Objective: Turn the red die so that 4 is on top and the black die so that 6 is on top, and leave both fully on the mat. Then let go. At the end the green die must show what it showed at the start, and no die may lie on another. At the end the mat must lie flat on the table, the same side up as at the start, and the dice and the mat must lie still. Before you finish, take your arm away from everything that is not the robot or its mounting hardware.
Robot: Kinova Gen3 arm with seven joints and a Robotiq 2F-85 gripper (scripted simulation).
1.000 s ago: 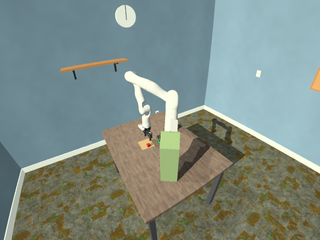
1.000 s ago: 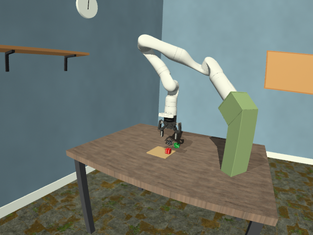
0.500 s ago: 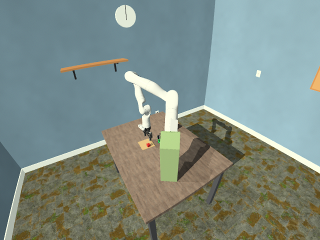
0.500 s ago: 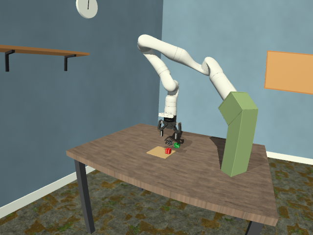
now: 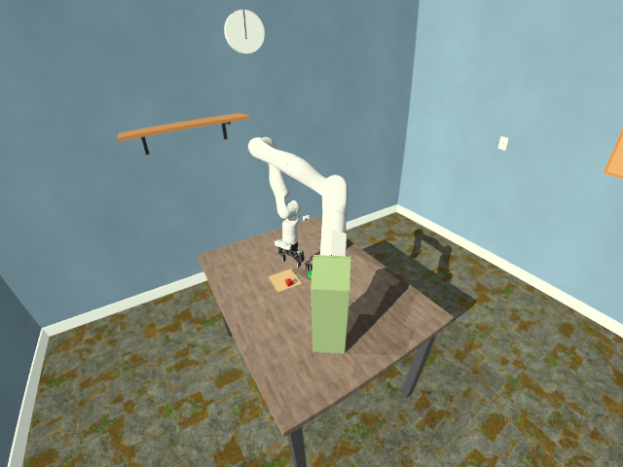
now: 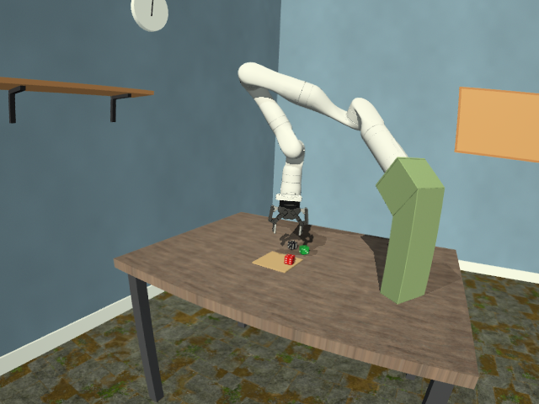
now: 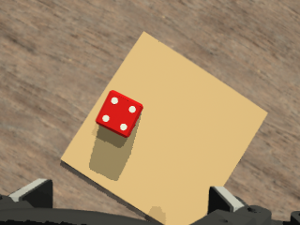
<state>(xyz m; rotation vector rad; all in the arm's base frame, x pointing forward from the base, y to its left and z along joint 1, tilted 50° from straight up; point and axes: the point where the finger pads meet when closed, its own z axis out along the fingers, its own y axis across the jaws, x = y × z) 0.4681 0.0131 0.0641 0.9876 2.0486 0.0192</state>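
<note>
The black die lies 2 cm ahead of my hand, 12 cm to the right of it and 9 cm below it. From my hand the other things lie so: tan mat: 1 cm ahead, 4 cm to the left, 10 cm below; green die: 4 cm behind, 9 cm to the right, 9 cm below; red die: 3 cm behind, 4 cm to the left, 9 cm below.
</note>
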